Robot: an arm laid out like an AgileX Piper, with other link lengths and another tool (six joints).
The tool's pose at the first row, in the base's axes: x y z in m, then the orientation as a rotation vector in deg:
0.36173 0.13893 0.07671 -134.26 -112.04 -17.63
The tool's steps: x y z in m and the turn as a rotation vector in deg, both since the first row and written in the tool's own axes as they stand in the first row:
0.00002 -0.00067 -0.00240 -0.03 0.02 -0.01
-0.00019 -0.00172 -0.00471 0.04 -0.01 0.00
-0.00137 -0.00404 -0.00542 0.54 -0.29 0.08
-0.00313 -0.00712 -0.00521 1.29 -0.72 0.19
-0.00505 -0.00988 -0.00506 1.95 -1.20 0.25
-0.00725 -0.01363 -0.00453 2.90 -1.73 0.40
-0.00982 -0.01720 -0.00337 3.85 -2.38 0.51
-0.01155 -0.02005 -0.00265 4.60 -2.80 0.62
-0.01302 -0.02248 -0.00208 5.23 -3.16 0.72
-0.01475 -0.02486 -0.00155 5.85 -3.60 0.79
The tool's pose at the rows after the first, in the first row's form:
0.36082 0.13863 0.07901 -134.26 -112.05 -17.68
0.35951 0.13820 0.08115 -134.24 -112.03 -17.58
0.35697 0.13736 0.08144 -134.18 -111.90 -16.74
0.35367 0.13627 0.08067 -134.08 -111.72 -15.47
0.35066 0.13496 0.07994 -134.01 -111.64 -14.24
0.34667 0.13363 0.07871 -133.87 -111.38 -12.66
0.34286 0.13202 0.07681 -133.75 -111.21 -10.95
0.33986 0.13102 0.07556 -133.61 -110.99 -9.71
0.33729 0.13015 0.07454 -133.50 -110.81 -8.66
0.33472 0.12902 0.07350 -133.41 -110.69 -7.53

